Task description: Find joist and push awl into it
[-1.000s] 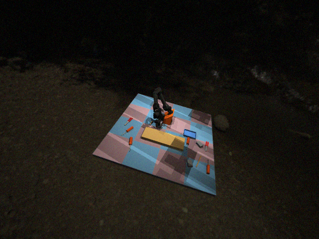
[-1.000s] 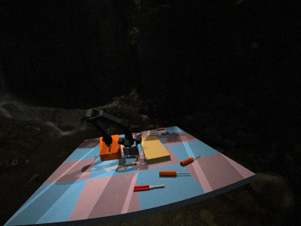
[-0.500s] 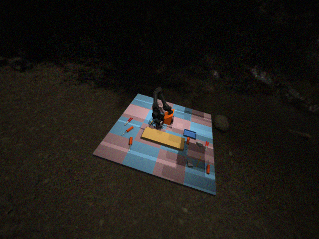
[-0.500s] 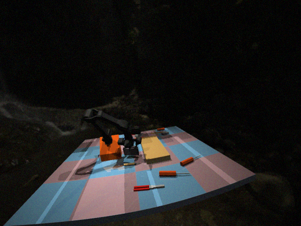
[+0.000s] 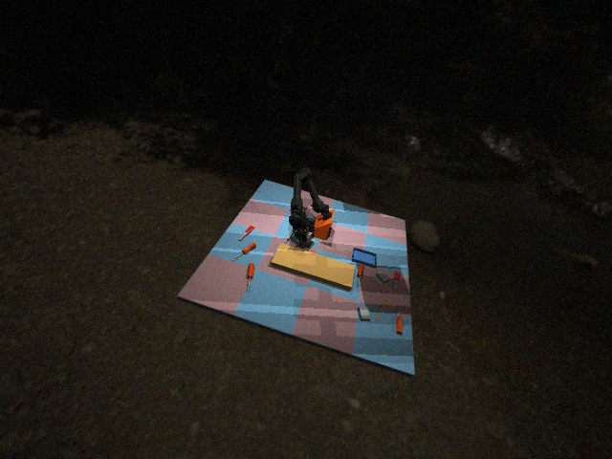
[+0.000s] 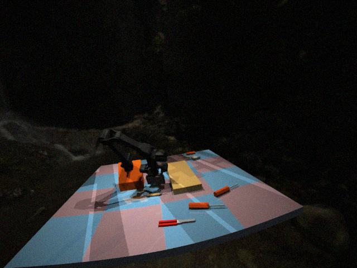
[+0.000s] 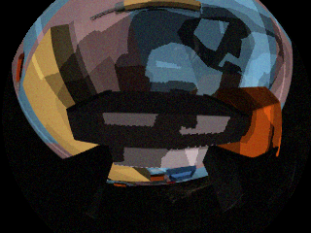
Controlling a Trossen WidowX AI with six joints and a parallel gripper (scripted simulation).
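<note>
My gripper tip is now 1 cm past the stud finder. Also, from my gripper tip: awl 1 cm behind, 14 cm to the right, 7 cm below; then blue tray 1 cm behind, 41 cm to the left, 6 cm below.
</note>
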